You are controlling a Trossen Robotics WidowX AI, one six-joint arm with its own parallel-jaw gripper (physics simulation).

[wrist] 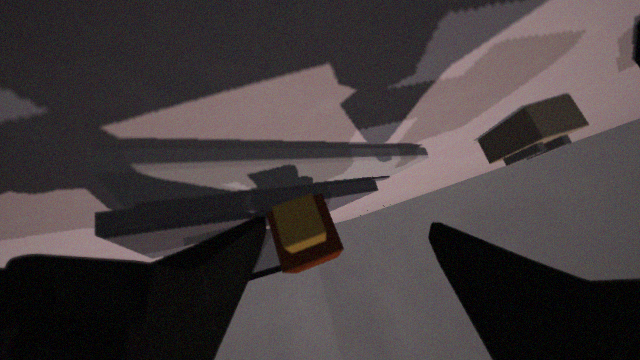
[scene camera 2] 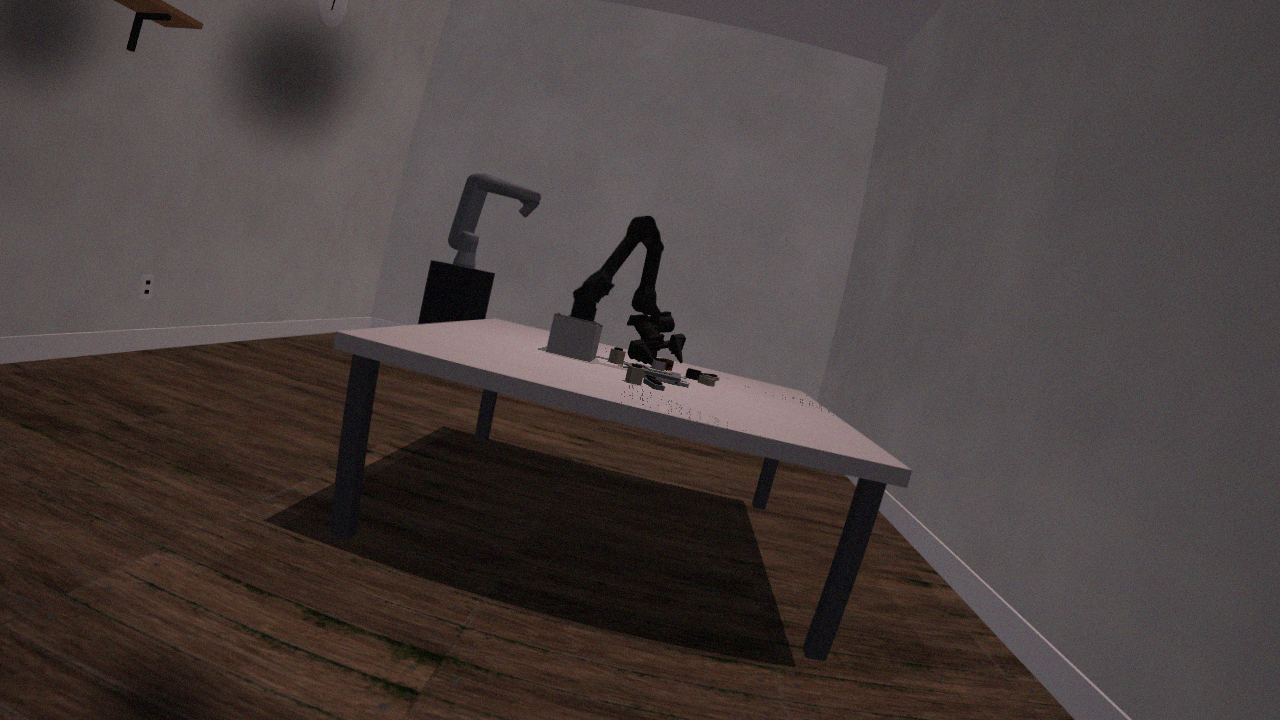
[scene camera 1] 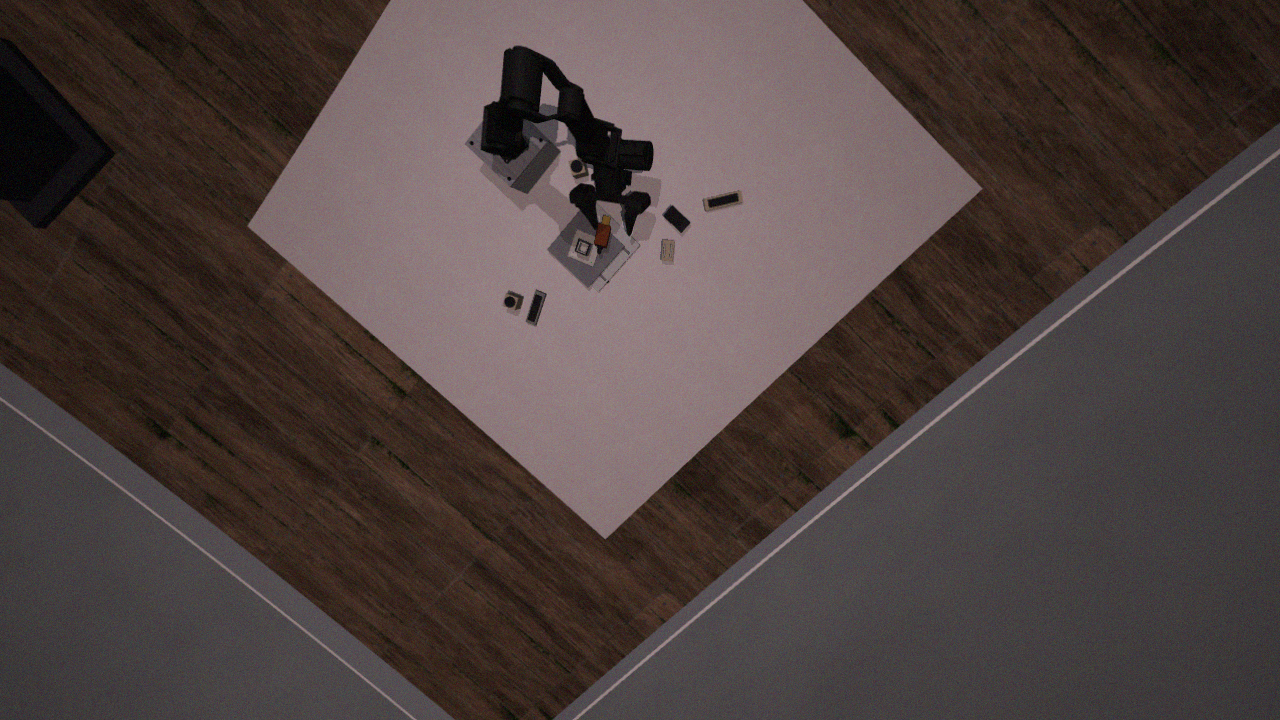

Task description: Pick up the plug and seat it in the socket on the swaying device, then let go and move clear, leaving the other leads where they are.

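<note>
The plug, an orange body with a yellow end point(scene camera 1: 602, 236) point(wrist: 305, 235), shows over the grey device point(scene camera 1: 571, 267) point(wrist: 170, 214), beside a pale square with a dark-outlined socket point(scene camera 1: 582, 247). The plug's far end is hidden in the wrist view, and I cannot tell how deeply it sits in anything. My gripper point(scene camera 1: 613, 230) point(scene camera 2: 663, 360) point(wrist: 347, 227) is open, its fingers wide apart. The plug is near the left finger in the wrist view, with a wide gap to the right finger. No separate lead can be made out clearly.
Around the device on the white table point(scene camera 1: 608, 429) point(scene camera 2: 501, 376) are a dark block point(scene camera 1: 675, 218), a small cream block point(scene camera 1: 667, 250), a slotted strip point(scene camera 1: 722, 200) and another strip point(scene camera 1: 536, 307). Round-topped blocks point(scene camera 1: 512, 301) point(scene camera 1: 578, 167) stand near the device and the arm's grey base point(scene camera 1: 534, 166) point(scene camera 2: 573, 337).
</note>
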